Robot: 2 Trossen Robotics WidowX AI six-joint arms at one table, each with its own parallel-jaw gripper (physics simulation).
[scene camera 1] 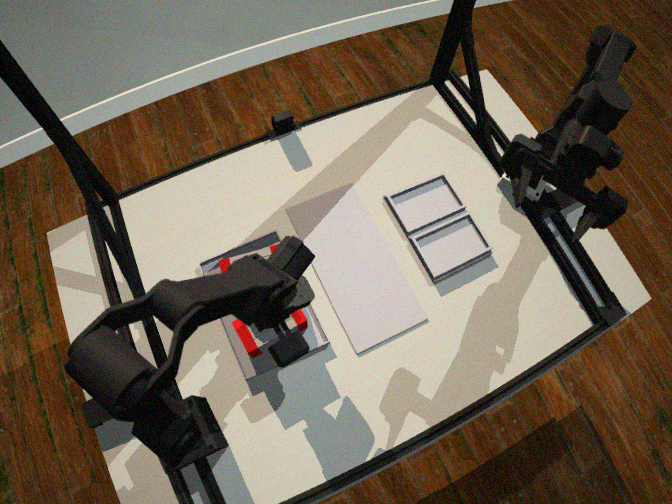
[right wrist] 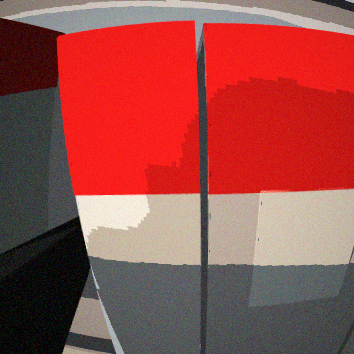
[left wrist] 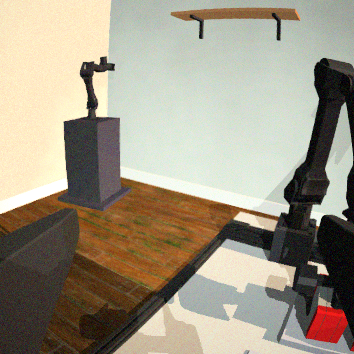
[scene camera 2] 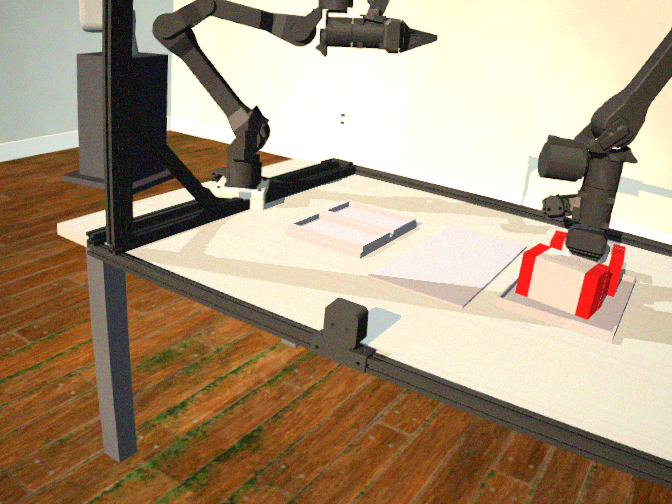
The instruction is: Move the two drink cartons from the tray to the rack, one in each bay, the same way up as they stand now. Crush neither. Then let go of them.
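Frame: origin at the left arm's base, x right, y up, z back, level; metres.
Seen in the pictures: left gripper, fingertip midpoint: (scene camera 1: pixel 546 224) (left wrist: pixel 203 225) (scene camera 2: pixel 434 37); left arm's base, origin of the base link: (scene camera 2: pixel 242 183); right arm's base, origin of the base link: (scene camera 1: pixel 178 434) (left wrist: pixel 296 223).
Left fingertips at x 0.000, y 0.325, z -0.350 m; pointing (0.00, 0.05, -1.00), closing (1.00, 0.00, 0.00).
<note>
Pixels of each thing's top centre, then the offset from my left fingertips to it. "pt": a spot on its surface instead.
- carton, surface spot: (right wrist: pixel 140 140) pt dy -0.287, dx +0.288, dz -0.210 m
- black frame with upright posts, surface spot: (scene camera 2: pixel 119 125) pt dy -0.155, dx +0.323, dz +0.493 m
- small black block, surface spot: (scene camera 2: pixel 344 320) (scene camera 1: pixel 278 116) pt dy -0.320, dx +0.560, dz +0.139 m
Two white drink cartons with red ends (scene camera 1: pixel 246 339) (scene camera 1: pixel 300 320) lie side by side in the grey tray (scene camera 1: pixel 243 362) (scene camera 2: pixel 534 310) at the left. My right gripper (scene camera 1: pixel 288 345) is open and low over them, and the arm hides most of both. In the right wrist view one carton (right wrist: pixel 140 140) fills the picture just below the fingers, and nothing is held. The cartons also show in scene camera 2 (scene camera 2: pixel 559 280) and in the left wrist view (left wrist: pixel 324 323). The two-bay rack (scene camera 1: pixel 414 187) (scene camera 2: pixel 389 239) stands empty at the right. My left gripper (scene camera 1: pixel 550 206) (scene camera 2: pixel 420 36) (left wrist: pixel 203 225) is open, high near its base.
A flat white sheet (scene camera 1: pixel 364 270) (scene camera 2: pixel 454 260) lies between the tray and the rack. A black frame with upright posts (scene camera 1: pixel 459 55) (scene camera 2: pixel 119 125) runs round the table. A small black block (scene camera 1: pixel 282 121) (scene camera 2: pixel 344 320) sits on one edge.
</note>
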